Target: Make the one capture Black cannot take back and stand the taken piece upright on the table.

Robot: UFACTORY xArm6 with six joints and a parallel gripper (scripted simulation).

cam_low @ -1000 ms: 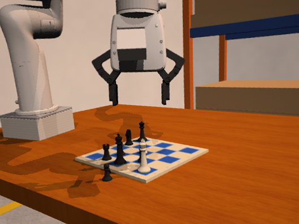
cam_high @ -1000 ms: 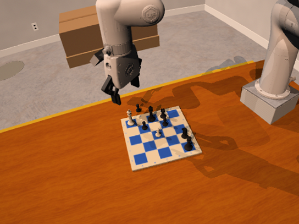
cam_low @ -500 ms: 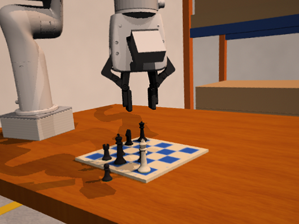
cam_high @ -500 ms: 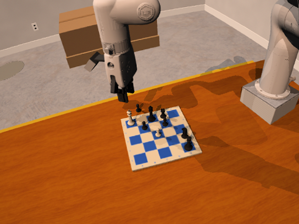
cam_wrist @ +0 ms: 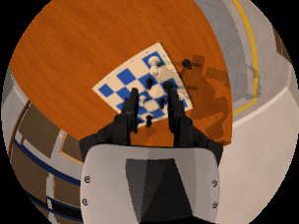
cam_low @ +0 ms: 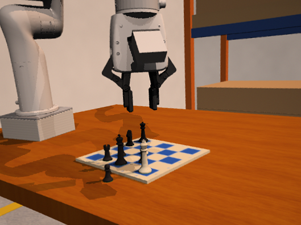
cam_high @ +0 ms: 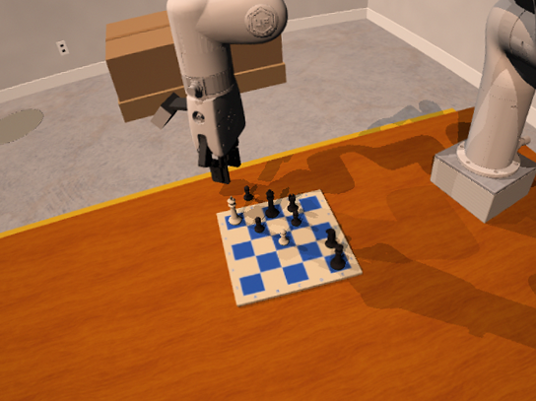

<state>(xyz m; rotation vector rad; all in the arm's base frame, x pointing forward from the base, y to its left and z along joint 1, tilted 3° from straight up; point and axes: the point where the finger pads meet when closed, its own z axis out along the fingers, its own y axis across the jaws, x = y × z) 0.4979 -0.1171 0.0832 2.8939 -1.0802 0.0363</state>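
Now: hand 110 mm above the tall white piece. Also, from my hand: white pawn 130 mm below, 90 mm to the left, 60 mm behind; then blue-and-cream chessboard 140 mm below, 90 mm to the left, 60 mm behind; then black tall piece 110 mm below, 70 mm behind, 10 mm to the left.
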